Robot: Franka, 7 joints.
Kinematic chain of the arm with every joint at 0, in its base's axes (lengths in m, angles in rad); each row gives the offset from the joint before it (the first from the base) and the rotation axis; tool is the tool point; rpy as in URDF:
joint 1: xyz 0 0 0.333 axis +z
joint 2: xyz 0 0 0 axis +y
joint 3: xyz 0 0 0.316 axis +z
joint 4: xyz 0.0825 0 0 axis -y
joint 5: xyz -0.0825 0 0.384 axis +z
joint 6: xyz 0 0 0 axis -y
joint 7: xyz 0.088 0 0 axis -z
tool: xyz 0 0 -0.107 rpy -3.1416 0 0
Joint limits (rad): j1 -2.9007..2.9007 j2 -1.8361..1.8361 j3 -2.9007..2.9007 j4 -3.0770..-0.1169 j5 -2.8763..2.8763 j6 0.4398..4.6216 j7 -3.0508..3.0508
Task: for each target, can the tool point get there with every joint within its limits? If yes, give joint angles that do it. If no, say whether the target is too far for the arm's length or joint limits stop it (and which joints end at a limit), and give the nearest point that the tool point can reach.
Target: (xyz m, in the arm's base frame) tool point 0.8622 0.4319 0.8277
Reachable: no: too far | nearest point 0.6825 0.3419 0.7246 | short by 0.226 m
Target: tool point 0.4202 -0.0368 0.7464
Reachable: yes | joints -0.7176 -0.2567 0.2651 -1.6463 -1.9814 3.9004 -0.2040
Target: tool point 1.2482 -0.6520 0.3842
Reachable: no: too far | nearest point 0.7599 -0.3969 0.3642 | short by 0.551 m
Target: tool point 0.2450 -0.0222 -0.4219
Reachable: no: joint limits stop it (at a limit: joint 2) | nearest point 0.2489 -0.0226 -0.3597 | short by 0.062 m
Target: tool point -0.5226 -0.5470 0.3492
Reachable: yes | joints -2.2744 1.0736 -0.4391 -1.0126 2.2539 0.9985 1.9349
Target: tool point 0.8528 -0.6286 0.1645
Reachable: no: too far | nearest point 0.6820 -0.5027 0.1982 | short by 0.215 m
